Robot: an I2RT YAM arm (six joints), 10 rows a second.
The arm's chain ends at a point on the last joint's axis. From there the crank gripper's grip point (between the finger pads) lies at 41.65 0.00 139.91 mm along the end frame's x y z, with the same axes.
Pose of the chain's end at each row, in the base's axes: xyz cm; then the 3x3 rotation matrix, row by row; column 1 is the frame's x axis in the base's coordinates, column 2 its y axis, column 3 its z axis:
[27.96 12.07 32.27], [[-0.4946 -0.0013 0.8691], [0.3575 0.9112 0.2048], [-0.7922 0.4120 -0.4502]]
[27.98 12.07 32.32], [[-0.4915 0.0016 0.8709], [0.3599 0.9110 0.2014], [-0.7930 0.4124 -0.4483]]
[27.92 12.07 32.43], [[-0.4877 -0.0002 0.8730], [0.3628 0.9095 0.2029], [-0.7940 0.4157 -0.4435]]
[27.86 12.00 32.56], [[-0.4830 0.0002 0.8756], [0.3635 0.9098 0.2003], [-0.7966 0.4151 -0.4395]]
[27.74 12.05 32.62], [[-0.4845 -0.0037 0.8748], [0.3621 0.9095 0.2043], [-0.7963 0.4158 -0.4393]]
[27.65 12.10 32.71], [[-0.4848 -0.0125 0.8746], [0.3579 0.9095 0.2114], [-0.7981 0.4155 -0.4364]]
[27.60 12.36 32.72], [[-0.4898 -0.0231 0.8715], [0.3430 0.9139 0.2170], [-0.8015 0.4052 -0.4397]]
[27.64 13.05 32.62], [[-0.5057 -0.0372 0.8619], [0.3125 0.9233 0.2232], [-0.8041 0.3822 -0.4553]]
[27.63 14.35 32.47], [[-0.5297 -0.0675 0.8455], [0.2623 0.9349 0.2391], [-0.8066 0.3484 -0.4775]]
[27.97 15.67 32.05], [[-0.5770 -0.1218 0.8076], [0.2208 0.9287 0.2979], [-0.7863 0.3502 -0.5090]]
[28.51 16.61 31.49], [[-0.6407 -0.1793 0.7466], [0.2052 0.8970 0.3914], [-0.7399 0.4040 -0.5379]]
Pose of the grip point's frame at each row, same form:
[38.06 16.42 22.67], [[-0.4946 -0.0013 0.8691], [0.3575 0.9112 0.2048], [-0.7922 0.4120 -0.4502]]
[38.12 16.39 22.74], [[-0.4915 0.0016 0.8709], [0.3599 0.9110 0.2014], [-0.7930 0.4124 -0.4483]]
[38.10 16.42 22.92], [[-0.4877 -0.0002 0.8730], [0.3628 0.9095 0.2029], [-0.7940 0.4157 -0.4435]]
[38.10 16.32 23.09], [[-0.4830 0.0002 0.8756], [0.3635 0.9098 0.2003], [-0.7966 0.4151 -0.4395]]
[37.96 16.42 23.16], [[-0.4845 -0.0037 0.8748], [0.3621 0.9095 0.2043], [-0.7963 0.4158 -0.4393]]
[37.87 16.55 23.28], [[-0.4848 -0.0125 0.8746], [0.3579 0.9095 0.2114], [-0.7981 0.4155 -0.4364]]
[37.75 16.82 23.23], [[-0.4898 -0.0231 0.8715], [0.3430 0.9139 0.2170], [-0.8015 0.4052 -0.4397]]
[37.59 17.47 22.90], [[-0.5057 -0.0372 0.8619], [0.3125 0.9233 0.2232], [-0.8041 0.3822 -0.4553]]
[37.25 18.79 22.43], [[-0.5297 -0.0675 0.8455], [0.2623 0.9349 0.2391], [-0.8066 0.3484 -0.4775]]
[36.87 20.76 21.65], [[-0.5770 -0.1218 0.8076], [0.2208 0.9287 0.2979], [-0.7863 0.3502 -0.5090]]
[36.29 22.94 20.88], [[-0.6407 -0.1793 0.7466], [0.2052 0.8970 0.3914], [-0.7399 0.4040 -0.5379]]

